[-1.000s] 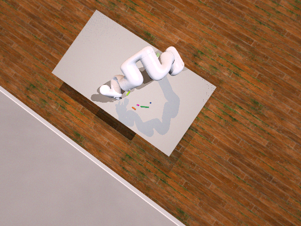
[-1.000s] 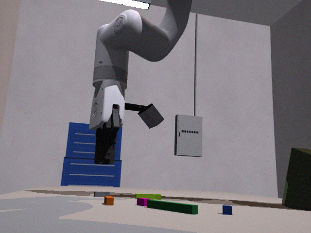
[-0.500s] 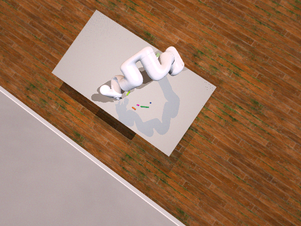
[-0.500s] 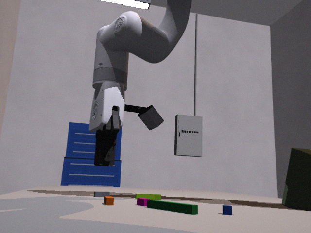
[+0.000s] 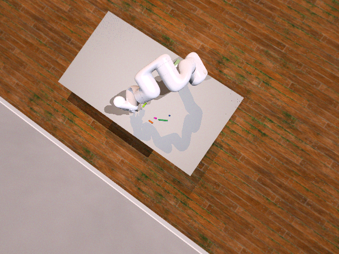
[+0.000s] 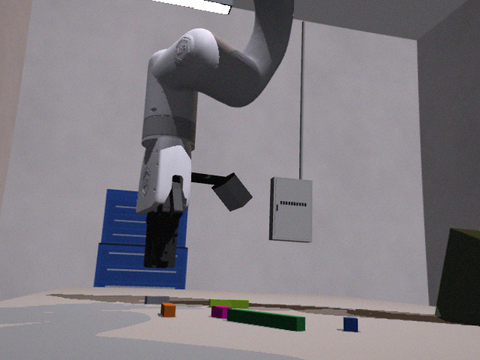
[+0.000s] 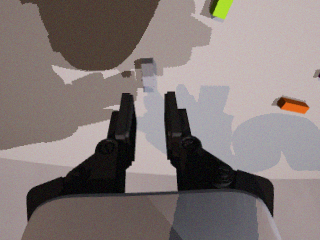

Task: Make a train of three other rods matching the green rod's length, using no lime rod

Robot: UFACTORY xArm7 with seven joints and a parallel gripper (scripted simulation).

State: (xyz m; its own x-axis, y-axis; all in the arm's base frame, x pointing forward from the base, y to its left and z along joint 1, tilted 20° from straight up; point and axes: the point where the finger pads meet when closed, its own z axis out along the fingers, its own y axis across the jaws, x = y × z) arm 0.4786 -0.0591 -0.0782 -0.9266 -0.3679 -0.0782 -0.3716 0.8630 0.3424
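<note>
Right now the grey rod is 60 mm below my hand. Also, from my hand: orange rod 20 mm behind, 170 mm to the left, 60 mm below; lime rod 90 mm behind, 30 mm to the left, 60 mm below; magenta rod 80 mm behind, 180 mm to the left, 60 mm below.
</note>
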